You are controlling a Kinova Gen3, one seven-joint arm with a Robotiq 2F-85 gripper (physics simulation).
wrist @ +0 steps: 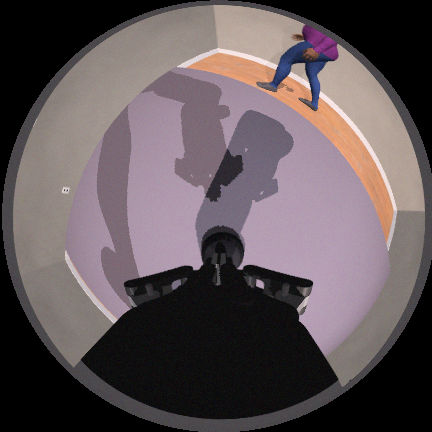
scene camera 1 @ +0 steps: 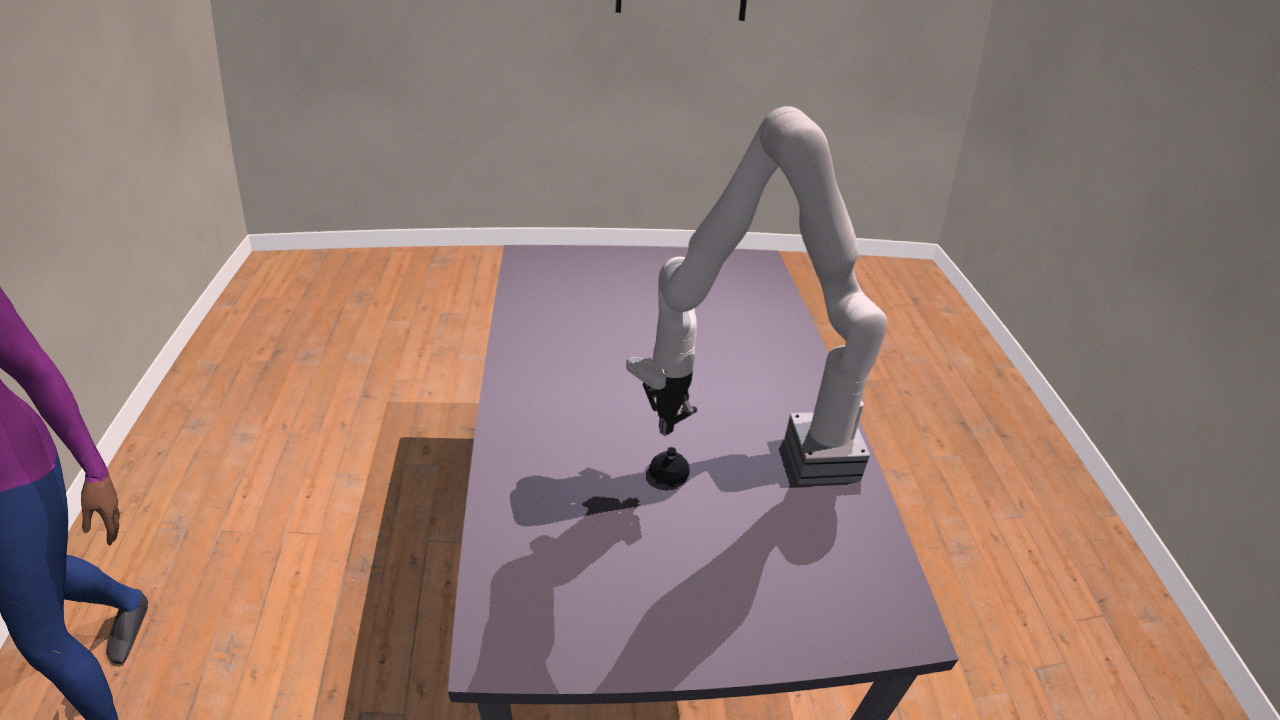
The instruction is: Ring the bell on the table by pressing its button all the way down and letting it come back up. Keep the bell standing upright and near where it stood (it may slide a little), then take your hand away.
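Frame: origin at the arm's base, x right, y up, z back, level; metres.
Seen in the pictures: gripper, fingertip midpoint: (wrist: 219,260) (scene camera 1: 665,432); arm's base at its link origin: (scene camera 1: 830,432).
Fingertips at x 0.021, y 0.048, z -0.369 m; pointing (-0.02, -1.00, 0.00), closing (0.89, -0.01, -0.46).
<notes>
Offsets run from my fingertips to a thing's middle. Level surfaces: height alone.
The black bell @[dx +0.012, dy -0.093, dz +0.022 m] (scene camera 1: 667,470) (wrist: 230,247) stands upright on the purple table @[dy -0.126 m] (scene camera 1: 617,313) (wrist: 310,225). Its button @[dx +0.012, dy -0.065, dz +0.022 m] (scene camera 1: 670,453) is raised at the top, with a visible gap below the fingertips in the scene view. My gripper (scene camera 1: 665,429) (wrist: 219,260) is shut and empty, pointing down right above the bell and not touching it. In the wrist view the fingers and the gripper body hide the near part of the bell.
The arm's base (scene camera 1: 825,461) stands on the table to the right of the bell. A person (scene camera 1: 35,501) (wrist: 315,55) in a purple top and blue trousers is on the floor beyond the table's left side. Shadows of the arm fall across the table.
</notes>
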